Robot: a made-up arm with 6 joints.
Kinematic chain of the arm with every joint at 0, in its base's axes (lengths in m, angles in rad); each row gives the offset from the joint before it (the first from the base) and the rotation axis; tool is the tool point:
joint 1: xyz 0 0 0.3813 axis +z
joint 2: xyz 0 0 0 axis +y
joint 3: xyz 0 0 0.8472 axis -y
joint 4: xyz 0 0 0 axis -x
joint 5: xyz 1.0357 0 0 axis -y
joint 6: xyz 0 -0.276 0 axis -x
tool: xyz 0 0 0
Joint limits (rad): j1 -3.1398..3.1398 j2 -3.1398..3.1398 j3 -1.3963..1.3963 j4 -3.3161..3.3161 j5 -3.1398..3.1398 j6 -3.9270..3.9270
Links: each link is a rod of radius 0.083 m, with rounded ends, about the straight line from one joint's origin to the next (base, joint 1, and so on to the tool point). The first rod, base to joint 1, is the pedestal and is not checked.
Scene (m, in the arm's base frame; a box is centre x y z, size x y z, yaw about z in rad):
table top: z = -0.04
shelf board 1: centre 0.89 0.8 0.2 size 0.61 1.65 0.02 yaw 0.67
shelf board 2: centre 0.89 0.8 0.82 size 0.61 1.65 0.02 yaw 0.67
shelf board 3: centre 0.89 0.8 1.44 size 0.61 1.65 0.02 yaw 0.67
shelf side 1: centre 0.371 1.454 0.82 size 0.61 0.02 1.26 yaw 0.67
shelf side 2: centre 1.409 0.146 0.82 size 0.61 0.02 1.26 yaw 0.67
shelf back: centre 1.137 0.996 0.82 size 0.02 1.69 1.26 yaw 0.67
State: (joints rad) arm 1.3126 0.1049 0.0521 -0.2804 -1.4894 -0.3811
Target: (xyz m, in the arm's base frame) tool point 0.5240 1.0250 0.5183
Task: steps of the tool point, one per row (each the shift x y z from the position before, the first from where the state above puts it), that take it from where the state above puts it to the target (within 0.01 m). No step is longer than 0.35 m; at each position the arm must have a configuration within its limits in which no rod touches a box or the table.
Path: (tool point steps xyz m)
1: -0.2315 -0.1381 0.0306
2: -0.1592 -0.1715 -0.0305
3: 0.0090 0.0782 -0.2941
4: 0.0218 -0.0285 -0.2806
5: 0.1459 0.1543 0.0169
6: 0.1960 0.1165 -0.0169

